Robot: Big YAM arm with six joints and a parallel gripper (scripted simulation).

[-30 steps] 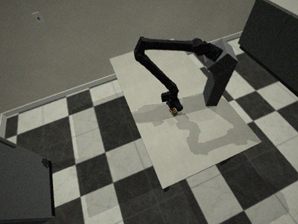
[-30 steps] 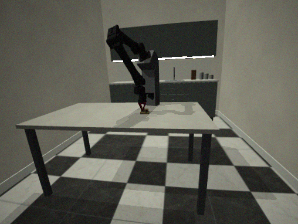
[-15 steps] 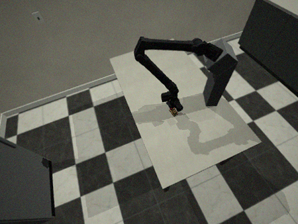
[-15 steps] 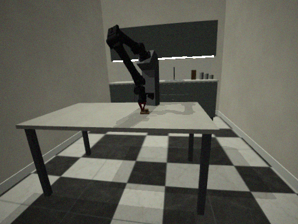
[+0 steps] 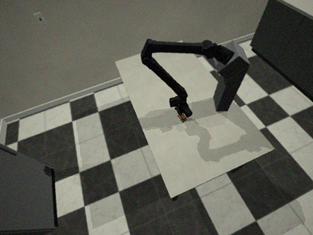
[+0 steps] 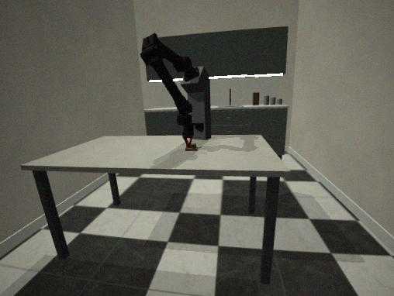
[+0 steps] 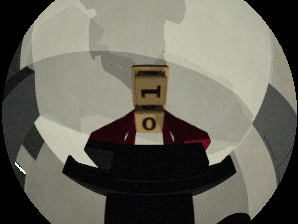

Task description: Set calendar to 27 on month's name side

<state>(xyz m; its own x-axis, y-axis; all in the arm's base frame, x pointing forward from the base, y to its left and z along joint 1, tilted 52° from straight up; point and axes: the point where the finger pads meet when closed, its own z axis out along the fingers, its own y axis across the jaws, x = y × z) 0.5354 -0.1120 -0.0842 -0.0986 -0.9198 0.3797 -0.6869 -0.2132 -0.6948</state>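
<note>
Right now my hand is 2 cm to the right of the wooden tray and 3 cm above it.
</note>
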